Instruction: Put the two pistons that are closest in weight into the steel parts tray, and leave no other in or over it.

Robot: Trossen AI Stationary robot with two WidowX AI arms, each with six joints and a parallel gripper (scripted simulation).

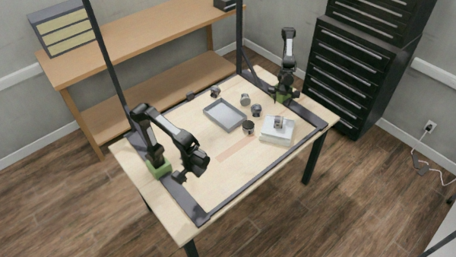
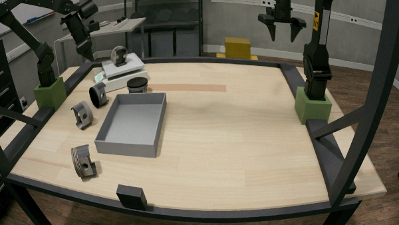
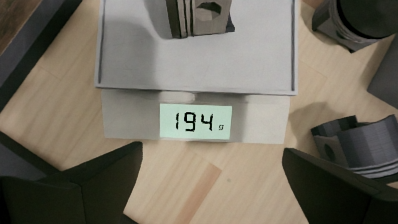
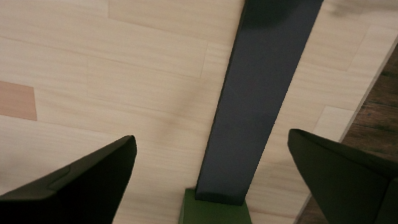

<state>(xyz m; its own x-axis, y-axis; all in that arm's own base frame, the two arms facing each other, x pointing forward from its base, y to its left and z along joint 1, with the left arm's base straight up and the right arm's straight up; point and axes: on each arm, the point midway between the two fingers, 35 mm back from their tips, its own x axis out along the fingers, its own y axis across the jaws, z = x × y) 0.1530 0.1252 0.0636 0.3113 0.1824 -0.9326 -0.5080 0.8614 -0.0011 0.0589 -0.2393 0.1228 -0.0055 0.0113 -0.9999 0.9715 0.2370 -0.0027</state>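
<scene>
Right now my left hand is 80 mm short of the grey pan, 100 mm to the left of it and 100 mm above it. From my left hand the other things lie so: white scale (70 mm ahead, 100 mm to the right, 120 mm below); then steel parts tray (230 mm behind, 250 mm to the right, 140 mm below).
</scene>
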